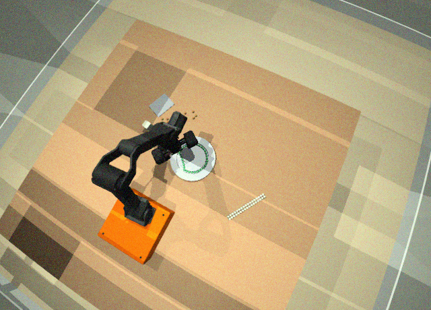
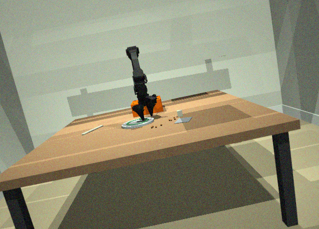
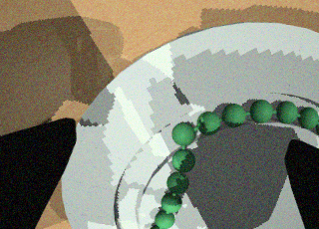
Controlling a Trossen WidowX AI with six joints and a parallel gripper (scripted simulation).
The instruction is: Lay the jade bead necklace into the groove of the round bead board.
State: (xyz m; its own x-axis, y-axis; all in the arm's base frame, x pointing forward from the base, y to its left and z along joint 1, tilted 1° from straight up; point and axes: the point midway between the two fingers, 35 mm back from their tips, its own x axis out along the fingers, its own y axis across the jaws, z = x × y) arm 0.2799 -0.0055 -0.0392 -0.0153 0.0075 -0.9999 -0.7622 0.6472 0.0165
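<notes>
The round bead board lies 60 mm to the right of my gripper tip and 10 mm below it. The rest, counted from my gripper tip: grey flat plate: 190 mm ahead, 180 mm to the left, 20 mm below; small white cube: 190 mm to the left, 70 mm ahead.
</notes>
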